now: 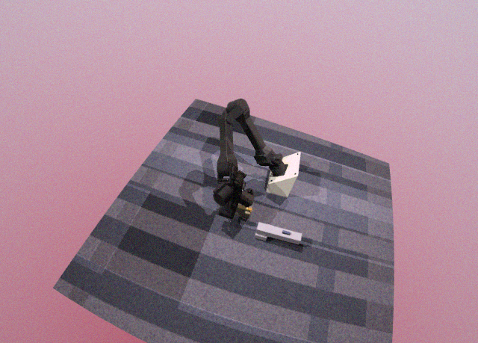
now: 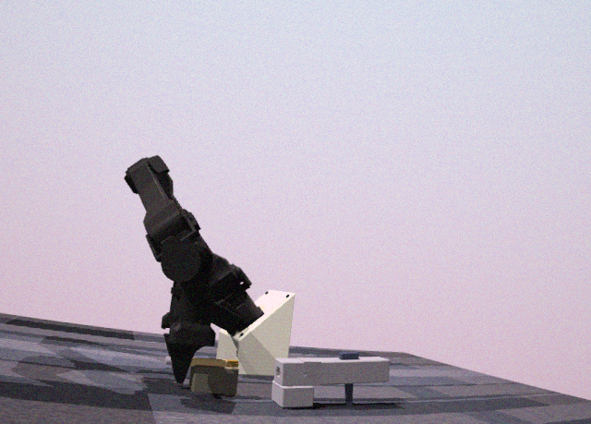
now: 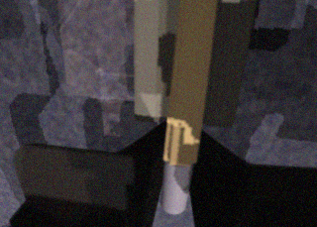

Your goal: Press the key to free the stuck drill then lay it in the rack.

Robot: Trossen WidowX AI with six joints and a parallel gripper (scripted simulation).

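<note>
My gripper tip is now 40 mm to the right of the drill and 30 mm below it. From my gripper tip the other things lie so: pale housing block: 230 mm to the left, 50 mm ahead, 40 mm above; tan block: 50 mm to the left, 10 mm behind, 10 mm above; dark blue key: 260 mm to the left, 50 mm ahead, 40 mm above.
</note>
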